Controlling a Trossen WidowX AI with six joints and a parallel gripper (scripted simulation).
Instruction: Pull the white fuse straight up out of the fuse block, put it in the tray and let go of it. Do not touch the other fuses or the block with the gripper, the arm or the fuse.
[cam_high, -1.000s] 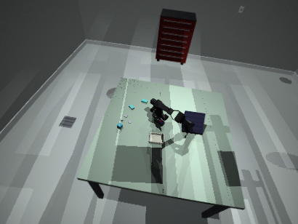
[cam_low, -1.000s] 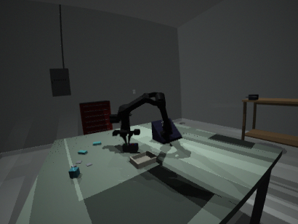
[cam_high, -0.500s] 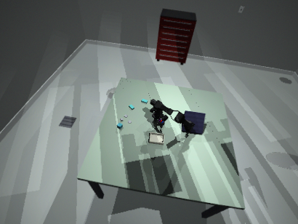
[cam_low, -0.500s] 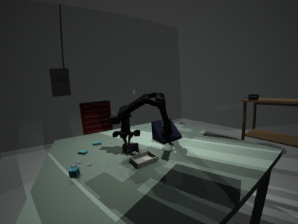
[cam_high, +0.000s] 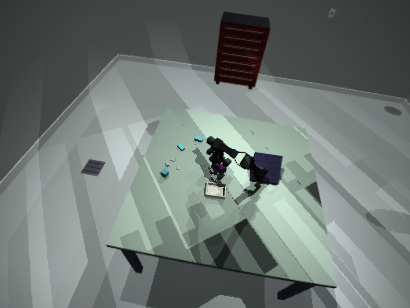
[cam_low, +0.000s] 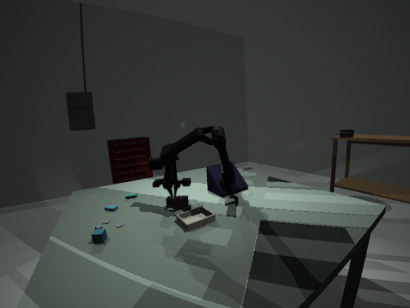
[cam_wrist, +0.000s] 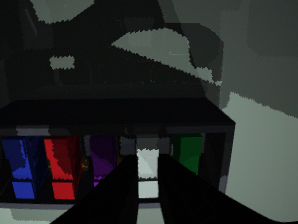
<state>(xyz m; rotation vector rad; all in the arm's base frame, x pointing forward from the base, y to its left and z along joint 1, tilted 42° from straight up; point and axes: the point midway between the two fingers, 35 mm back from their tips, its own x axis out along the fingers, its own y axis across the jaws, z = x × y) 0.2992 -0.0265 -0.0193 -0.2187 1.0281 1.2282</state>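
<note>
My gripper tip is 210 mm to the right of the tray, 30 mm above it and 20 mm past it.
</note>
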